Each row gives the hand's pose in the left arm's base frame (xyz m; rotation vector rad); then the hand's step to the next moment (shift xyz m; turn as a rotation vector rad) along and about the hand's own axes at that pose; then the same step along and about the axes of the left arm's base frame.
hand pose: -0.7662 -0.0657 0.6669 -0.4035 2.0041 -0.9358
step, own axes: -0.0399 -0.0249 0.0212 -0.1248 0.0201 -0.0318
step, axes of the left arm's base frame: 0.0386 -0.0031 0.0341 0.0470 0.1011 0.0675
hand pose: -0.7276 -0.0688 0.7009 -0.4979 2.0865 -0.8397
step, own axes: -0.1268 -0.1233 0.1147 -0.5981 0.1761 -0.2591
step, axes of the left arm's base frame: 0.1741 -0.0553 0.1052 0.1351 0.5819 0.3146
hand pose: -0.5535 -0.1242 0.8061 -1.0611 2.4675 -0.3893
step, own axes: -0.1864 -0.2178 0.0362 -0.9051 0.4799 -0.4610
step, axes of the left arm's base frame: 0.2676 -0.0112 0.1083 0.0390 1.0293 0.4483
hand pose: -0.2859 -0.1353 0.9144 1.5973 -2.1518 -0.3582
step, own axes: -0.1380 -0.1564 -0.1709 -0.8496 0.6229 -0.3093
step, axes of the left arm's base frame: 0.2477 0.0927 0.0525 -0.1683 1.0121 0.3910
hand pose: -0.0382 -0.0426 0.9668 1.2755 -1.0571 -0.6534
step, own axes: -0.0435 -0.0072 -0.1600 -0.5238 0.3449 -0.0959
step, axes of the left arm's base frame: 0.1269 0.1064 -0.0111 -0.1828 0.5740 0.1990
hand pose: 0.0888 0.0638 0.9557 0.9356 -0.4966 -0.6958
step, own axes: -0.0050 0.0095 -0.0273 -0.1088 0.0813 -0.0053
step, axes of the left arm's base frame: 0.0176 0.0226 -0.0063 -0.0445 0.1151 0.0571
